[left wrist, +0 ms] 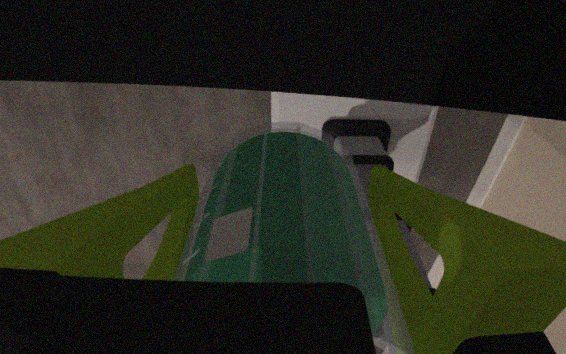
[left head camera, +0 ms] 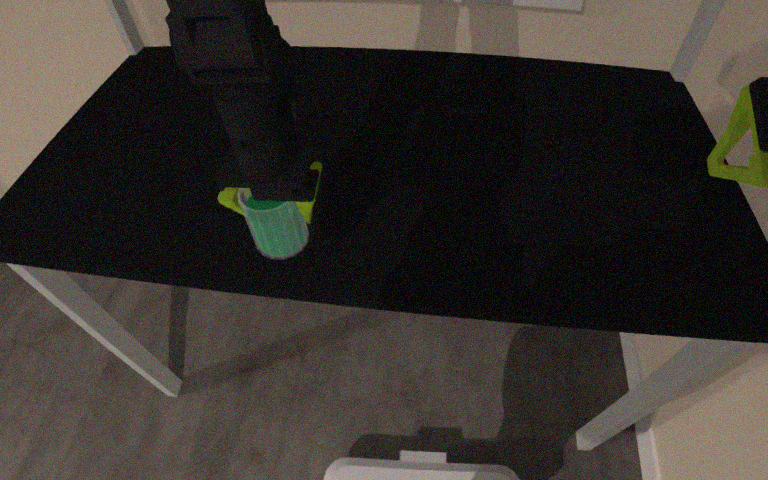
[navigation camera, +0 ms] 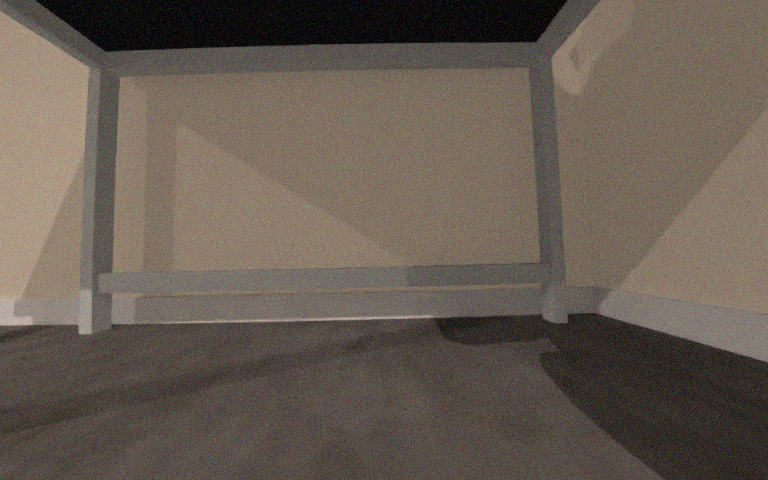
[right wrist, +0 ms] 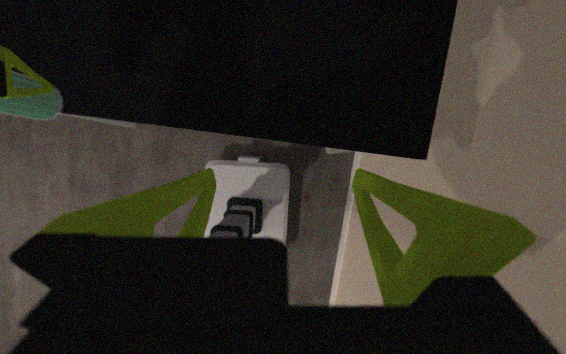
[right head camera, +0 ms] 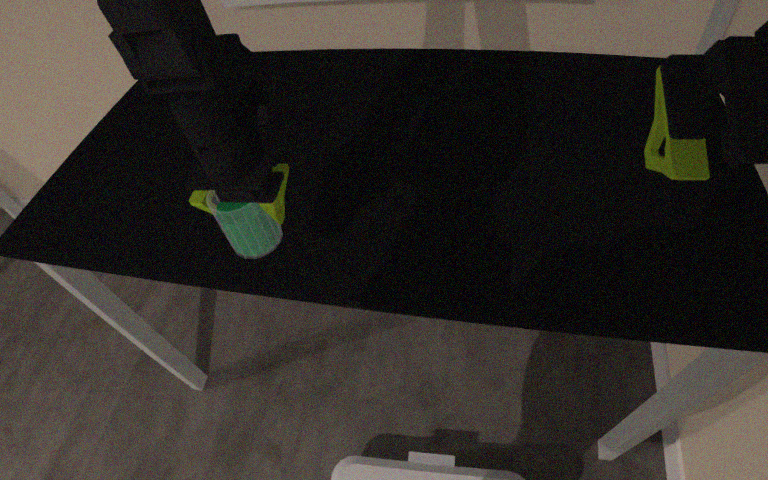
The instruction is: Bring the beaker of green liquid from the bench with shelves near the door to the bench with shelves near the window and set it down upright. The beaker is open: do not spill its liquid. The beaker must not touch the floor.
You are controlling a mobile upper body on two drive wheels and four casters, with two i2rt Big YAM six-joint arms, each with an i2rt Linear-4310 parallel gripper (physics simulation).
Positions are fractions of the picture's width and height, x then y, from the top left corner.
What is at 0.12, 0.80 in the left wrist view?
The left gripper.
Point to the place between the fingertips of the right gripper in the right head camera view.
0.93, 0.33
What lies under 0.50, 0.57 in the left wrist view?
A beaker of green liquid.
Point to a beaker of green liquid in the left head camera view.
0.36, 0.48
